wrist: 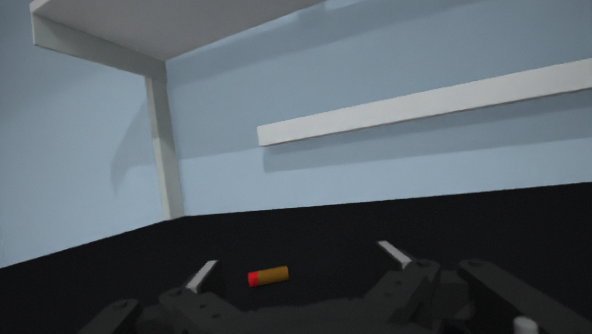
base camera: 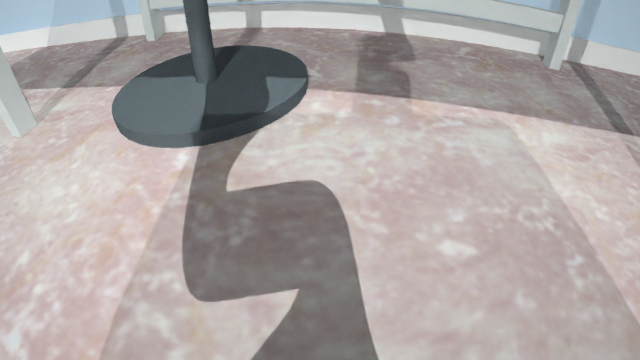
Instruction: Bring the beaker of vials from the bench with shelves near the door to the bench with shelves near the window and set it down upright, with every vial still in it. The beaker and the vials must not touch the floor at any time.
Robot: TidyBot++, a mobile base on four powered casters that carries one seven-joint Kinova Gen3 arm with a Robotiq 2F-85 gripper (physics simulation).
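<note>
An amber vial (wrist: 270,276) with a red cap lies on its side on the black bench top (wrist: 310,235) in the wrist view. It shows between and beyond the two fingers, cap to the left. My gripper (wrist: 299,268) is open, with nothing between its fingers, low over the bench top. The beaker does not show in either view. The lower part of the wrist view is hidden by the gripper's own body.
A shelf (wrist: 165,25) overhangs at the upper left, on a post (wrist: 164,150). A white rail (wrist: 425,107) runs along the blue wall. In the base view, a dark round stool base (base camera: 165,107) stands near white bench legs (base camera: 560,40) (base camera: 15,100).
</note>
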